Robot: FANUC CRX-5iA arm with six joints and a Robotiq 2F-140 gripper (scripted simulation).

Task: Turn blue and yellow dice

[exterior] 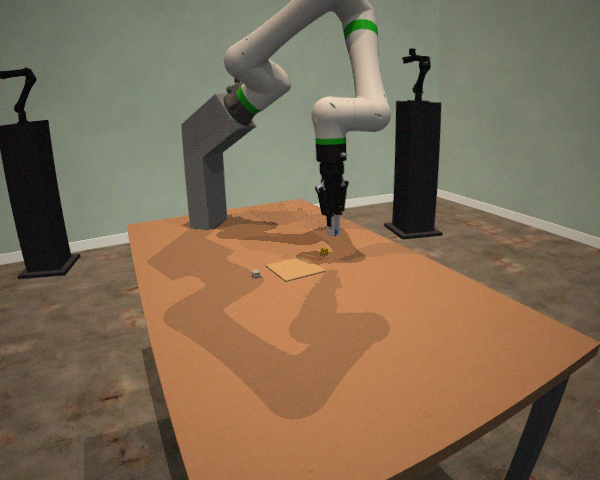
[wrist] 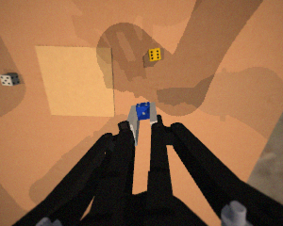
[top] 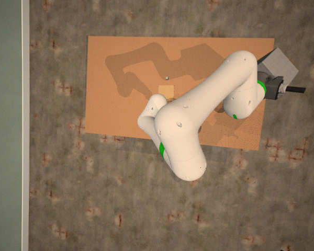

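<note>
The blue die lies 30 mm below my hand. The rest, counted from my hand: yellow die (120 mm below, 80 mm behind, 10 mm to the right); then white die (260 mm to the right, 120 mm below, 60 mm ahead); then tan mat (130 mm to the right, 120 mm below, 20 mm ahead).
</note>
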